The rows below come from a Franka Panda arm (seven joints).
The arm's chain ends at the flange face. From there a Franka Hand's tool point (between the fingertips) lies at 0.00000 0.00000 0.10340 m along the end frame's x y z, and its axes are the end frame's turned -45 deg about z.
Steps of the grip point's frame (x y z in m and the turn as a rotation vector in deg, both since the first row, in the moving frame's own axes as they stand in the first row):
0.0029 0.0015 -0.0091 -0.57 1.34 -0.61
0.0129 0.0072 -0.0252 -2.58 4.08 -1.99
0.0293 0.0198 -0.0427 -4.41 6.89 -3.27
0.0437 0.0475 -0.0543 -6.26 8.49 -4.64
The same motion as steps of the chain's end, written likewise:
0.0007 0.0000 -0.0091 0.54 1.35 -0.61
0.0058 -0.0020 -0.0248 1.06 4.71 -1.99
0.0204 -0.0032 -0.0416 1.75 7.99 -3.27
0.0459 0.0063 -0.0526 1.58 10.43 -4.64

